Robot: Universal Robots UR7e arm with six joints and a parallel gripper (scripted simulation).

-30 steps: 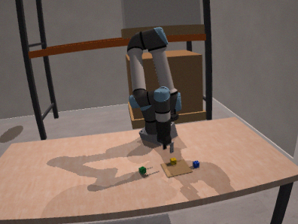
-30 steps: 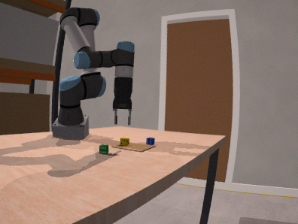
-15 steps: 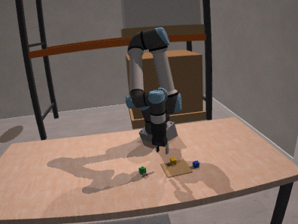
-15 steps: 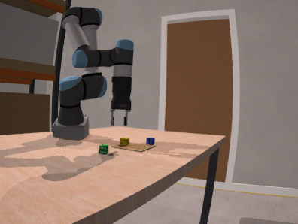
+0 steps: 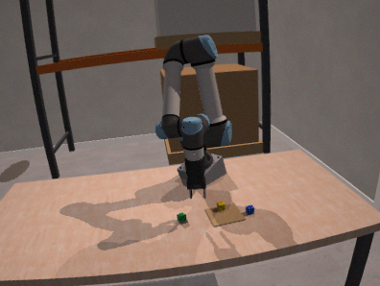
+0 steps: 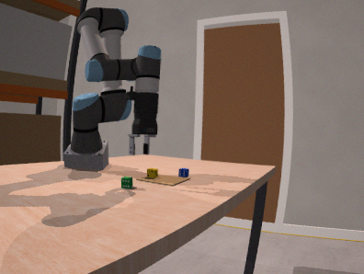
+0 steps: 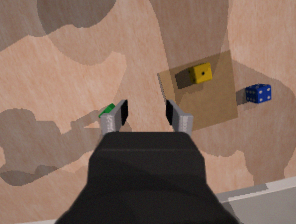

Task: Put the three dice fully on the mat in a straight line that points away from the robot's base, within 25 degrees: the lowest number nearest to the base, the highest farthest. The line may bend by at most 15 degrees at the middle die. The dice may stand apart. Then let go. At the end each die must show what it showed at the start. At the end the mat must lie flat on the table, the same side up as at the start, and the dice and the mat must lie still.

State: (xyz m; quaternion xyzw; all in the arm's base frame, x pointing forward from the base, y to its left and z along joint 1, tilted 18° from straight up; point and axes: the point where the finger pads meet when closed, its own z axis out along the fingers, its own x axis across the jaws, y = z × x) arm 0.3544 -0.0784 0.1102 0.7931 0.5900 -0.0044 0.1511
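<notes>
Right now my hand is 90 mm above the green die, 80 mm to the left of it and 10 mm short of it. Round my hand: tan mat: 110 mm below, 100 mm to the left, 30 mm ahead; blue die: 210 mm to the left, 90 mm below, 60 mm ahead; yellow die: 100 mm to the left, 90 mm below, 10 mm behind.
</notes>
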